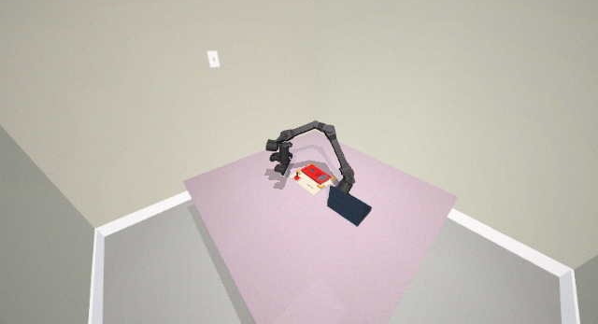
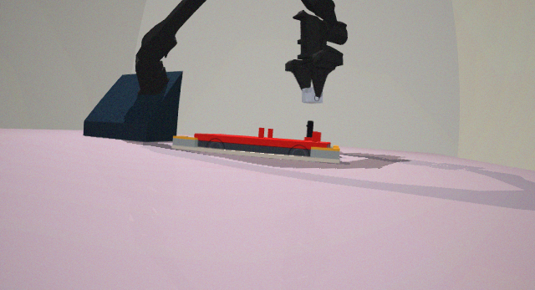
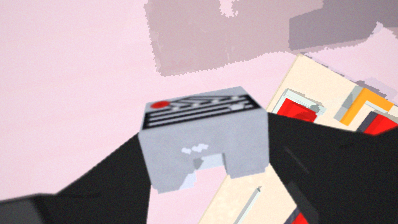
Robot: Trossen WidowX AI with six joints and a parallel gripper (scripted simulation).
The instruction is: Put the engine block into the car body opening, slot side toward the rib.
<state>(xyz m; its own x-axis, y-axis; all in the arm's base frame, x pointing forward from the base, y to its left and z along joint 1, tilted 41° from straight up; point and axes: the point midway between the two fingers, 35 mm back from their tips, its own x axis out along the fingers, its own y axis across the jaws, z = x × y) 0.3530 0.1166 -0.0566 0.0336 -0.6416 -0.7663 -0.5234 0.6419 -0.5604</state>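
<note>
Right now the black peg is 120 mm to the right of my gripper tip and 90 mm below it. The rest, counted from my gripper tip: engine block: 10 mm above; then beige plate: 60 mm behind, 220 mm to the right, 110 mm below.
</note>
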